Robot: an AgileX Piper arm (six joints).
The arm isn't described. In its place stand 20 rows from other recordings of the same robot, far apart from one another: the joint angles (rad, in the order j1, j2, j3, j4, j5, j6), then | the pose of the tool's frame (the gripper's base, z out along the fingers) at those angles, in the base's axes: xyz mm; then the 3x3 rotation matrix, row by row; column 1 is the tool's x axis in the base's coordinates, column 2 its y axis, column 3 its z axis.
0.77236 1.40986 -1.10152 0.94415 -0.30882 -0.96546 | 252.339, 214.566, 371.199; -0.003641, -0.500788, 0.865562; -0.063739, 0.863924, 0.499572; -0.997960, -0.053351, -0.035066
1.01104 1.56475 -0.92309 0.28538 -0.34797 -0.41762 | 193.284, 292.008, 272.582; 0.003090, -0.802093, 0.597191; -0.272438, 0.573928, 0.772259; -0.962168, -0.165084, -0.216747
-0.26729 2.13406 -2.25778 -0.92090 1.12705 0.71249 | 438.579, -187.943, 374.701; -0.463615, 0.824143, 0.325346; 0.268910, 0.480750, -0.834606; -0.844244, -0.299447, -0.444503
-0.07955 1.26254 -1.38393 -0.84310 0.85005 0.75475 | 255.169, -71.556, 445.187; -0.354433, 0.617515, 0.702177; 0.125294, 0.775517, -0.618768; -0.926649, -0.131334, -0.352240
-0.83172 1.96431 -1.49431 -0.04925 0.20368 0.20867 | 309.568, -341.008, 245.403; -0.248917, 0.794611, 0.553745; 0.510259, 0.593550, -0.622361; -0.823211, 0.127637, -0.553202
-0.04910 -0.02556 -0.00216 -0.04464 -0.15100 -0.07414 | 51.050, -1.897, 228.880; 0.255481, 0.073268, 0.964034; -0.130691, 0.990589, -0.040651; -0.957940, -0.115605, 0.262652
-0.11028 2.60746 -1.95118 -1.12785 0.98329 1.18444 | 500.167, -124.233, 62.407; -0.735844, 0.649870, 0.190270; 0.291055, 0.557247, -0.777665; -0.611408, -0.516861, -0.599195
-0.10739 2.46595 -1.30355 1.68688 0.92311 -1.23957 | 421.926, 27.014, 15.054; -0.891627, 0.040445, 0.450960; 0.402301, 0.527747, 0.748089; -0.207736, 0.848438, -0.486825
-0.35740 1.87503 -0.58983 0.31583 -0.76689 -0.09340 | 286.368, -127.877, 116.182; -0.337210, 0.574582, 0.745751; 0.269000, 0.817929, -0.508558; -0.902180, 0.029116, -0.430377
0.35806 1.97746 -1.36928 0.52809 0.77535 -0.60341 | 367.672, 171.848, 181.291; -0.770331, -0.613248, 0.174691; -0.495213, 0.747958, 0.441953; -0.401688, 0.253941, -0.879864
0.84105 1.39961 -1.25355 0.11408 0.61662 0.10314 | 203.933, 236.981, 358.491; -0.559064, -0.682100, 0.471367; -0.333040, 0.705375, 0.625724; -0.759297, 0.192835, -0.621517
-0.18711 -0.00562 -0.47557 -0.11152 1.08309 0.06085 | -5.774, -8.012, 269.154; -0.479182, 0.273370, 0.834059; 0.099251, 0.961042, -0.257968; -0.872086, -0.040833, -0.487646
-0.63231 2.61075 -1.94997 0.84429 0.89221 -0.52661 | 441.148, -257.567, 44.544; -0.735821, 0.404804, 0.542864; 0.628076, 0.707661, 0.323630; -0.253157, 0.579094, -0.774959
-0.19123 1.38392 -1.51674 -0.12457 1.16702 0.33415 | 271.346, -63.122, 410.612; -0.691591, 0.467916, 0.550233; 0.418384, 0.880494, -0.222901; -0.588776, 0.076052, -0.804711
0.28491 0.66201 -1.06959 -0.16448 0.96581 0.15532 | 91.583, 14.052, 425.060; -0.439211, -0.136359, 0.887975; -0.065487, 0.990644, 0.119734; -0.895994, -0.005562, -0.444032
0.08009 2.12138 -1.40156 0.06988 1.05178 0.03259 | 384.003, 36.356, 122.679; -0.993160, -0.006300, -0.116594; -0.012376, 0.998598, 0.051465; 0.116106, 0.052556, -0.991845
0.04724 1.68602 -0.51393 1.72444 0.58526 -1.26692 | 246.974, 61.409, 124.149; -0.894796, 0.087847, 0.437747; 0.350648, 0.745195, 0.567213; -0.276379, 0.661035, -0.697601
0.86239 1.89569 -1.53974 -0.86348 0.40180 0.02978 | 312.630, 323.320, 288.383; 0.163945, -0.629929, 0.759152; -0.853663, 0.295056, 0.429187; -0.494349, -0.718423, -0.489374
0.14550 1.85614 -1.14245 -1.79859 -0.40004 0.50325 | 386.586, 91.542, 198.282; 0.236369, -0.737853, 0.632220; -0.869843, 0.129279, 0.476089; -0.433016, -0.662465, -0.611259
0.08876 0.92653 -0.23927 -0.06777 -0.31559 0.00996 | 167.096, 16.791, 222.941; -0.273853, -0.123808, 0.953769; -0.079020, 0.991223, 0.105981; -0.958520, -0.046344, -0.281233
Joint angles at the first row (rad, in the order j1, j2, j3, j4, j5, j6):
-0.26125 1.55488 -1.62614 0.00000 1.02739 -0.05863
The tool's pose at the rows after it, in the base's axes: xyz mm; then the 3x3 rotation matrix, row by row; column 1 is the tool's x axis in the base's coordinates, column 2 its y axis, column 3 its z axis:
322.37, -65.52, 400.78; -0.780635, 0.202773, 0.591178; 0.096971, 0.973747, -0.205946; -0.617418, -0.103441, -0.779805
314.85, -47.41, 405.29; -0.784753, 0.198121, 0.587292; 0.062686, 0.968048, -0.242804; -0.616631, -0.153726, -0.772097
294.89, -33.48, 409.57; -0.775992, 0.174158, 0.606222; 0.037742, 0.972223, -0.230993; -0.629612, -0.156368, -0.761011
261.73, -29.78, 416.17; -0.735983, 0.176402, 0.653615; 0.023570, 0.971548, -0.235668; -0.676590, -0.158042, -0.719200
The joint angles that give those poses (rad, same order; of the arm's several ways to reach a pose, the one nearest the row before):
-0.17245 1.53860 -1.62614 -0.11538 1.07837 0.01611
-0.09654 1.50634 -1.60626 -0.20919 1.09987 0.08255
-0.05193 1.42962 -1.54007 -0.22575 1.09738 0.10169
-0.04118 1.30288 -1.43522 -0.24163 1.05846 0.11332

